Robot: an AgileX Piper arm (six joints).
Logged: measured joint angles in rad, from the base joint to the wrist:
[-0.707 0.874 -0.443 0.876 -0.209 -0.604]
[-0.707 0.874 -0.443 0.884 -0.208 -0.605]
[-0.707 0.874 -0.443 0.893 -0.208 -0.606]
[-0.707 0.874 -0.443 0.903 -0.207 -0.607]
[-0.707 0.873 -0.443 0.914 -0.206 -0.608]
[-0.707 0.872 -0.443 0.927 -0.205 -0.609]
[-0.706 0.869 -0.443 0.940 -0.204 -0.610]
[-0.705 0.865 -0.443 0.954 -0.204 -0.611]
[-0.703 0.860 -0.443 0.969 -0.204 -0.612]
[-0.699 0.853 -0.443 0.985 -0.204 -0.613]
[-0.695 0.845 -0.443 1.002 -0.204 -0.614]
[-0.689 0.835 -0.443 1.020 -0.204 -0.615]
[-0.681 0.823 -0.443 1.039 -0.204 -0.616]
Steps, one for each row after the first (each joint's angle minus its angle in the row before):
[0.000 0.000 0.000 0.008 0.001 -0.001]
[0.000 0.000 0.000 0.009 0.000 -0.001]
[0.000 0.000 0.000 0.010 0.001 -0.001]
[0.000 -0.001 0.000 0.011 0.001 -0.001]
[0.000 -0.001 0.000 0.013 0.001 -0.001]
[0.001 -0.003 0.000 0.013 0.001 -0.001]
[0.001 -0.004 0.000 0.014 0.000 -0.001]
[0.002 -0.005 0.000 0.015 0.000 -0.001]
[0.004 -0.007 0.000 0.016 0.000 -0.001]
[0.004 -0.008 0.000 0.017 0.000 -0.001]
[0.006 -0.010 0.000 0.018 0.000 -0.001]
[0.008 -0.012 0.000 0.019 0.000 -0.001]

